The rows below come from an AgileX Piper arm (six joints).
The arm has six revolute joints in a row. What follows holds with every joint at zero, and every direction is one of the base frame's.
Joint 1 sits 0.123 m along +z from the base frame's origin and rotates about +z.
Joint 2 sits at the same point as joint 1 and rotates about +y.
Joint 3 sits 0.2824 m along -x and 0.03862 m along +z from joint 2 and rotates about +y.
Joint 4 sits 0.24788 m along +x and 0.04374 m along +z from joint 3 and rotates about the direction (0.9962, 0, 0.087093).
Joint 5 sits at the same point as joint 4 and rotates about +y.
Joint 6 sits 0.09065 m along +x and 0.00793 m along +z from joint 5 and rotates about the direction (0.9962, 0, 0.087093).
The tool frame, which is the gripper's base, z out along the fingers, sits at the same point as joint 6; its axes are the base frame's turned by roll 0, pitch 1.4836 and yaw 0 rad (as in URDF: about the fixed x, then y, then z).
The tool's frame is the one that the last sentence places.
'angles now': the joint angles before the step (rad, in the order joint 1, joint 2, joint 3, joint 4, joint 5, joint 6). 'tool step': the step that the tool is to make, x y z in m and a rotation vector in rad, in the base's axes. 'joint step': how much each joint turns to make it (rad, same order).
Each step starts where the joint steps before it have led.
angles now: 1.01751 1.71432 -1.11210 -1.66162 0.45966 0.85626
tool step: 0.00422 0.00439 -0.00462 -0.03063 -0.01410 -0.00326
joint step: -0.00002 0.02836 -0.01926 -0.00090 0.01582 -0.02451
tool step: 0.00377 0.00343 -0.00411 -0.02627 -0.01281 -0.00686
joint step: 0.00002 0.02453 -0.01646 -0.00036 0.01762 -0.01979
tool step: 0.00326 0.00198 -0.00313 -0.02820 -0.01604 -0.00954
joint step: 0.00000 0.01898 -0.01253 0.00062 0.02180 -0.02310
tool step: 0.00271 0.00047 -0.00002 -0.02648 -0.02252 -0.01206
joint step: -0.00001 0.00998 -0.01090 0.00183 0.02614 -0.02785
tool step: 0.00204 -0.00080 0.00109 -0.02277 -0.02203 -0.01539
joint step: 0.00001 0.00422 -0.00680 0.00227 0.02790 -0.02447
